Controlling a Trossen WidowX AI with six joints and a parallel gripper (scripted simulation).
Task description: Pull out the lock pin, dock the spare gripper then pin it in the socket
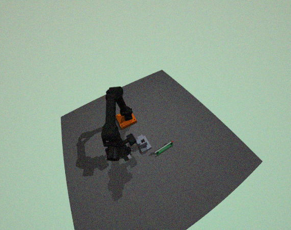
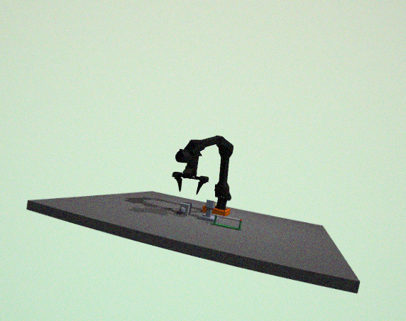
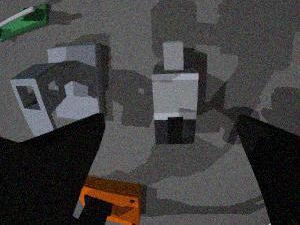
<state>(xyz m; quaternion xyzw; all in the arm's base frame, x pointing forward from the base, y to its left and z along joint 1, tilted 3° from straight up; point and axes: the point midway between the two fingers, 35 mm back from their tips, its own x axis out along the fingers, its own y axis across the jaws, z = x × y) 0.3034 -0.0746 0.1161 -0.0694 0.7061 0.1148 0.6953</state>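
Right now the spare gripper is 10 mm behind my gripper tip, 10 mm to the right of it and 90 mm below it. From my gripper tip the other things lie so: green rest 40 mm ahead, 260 mm to the left, 90 mm below; then grey mount 30 mm behind, 130 mm to the left, 60 mm below.
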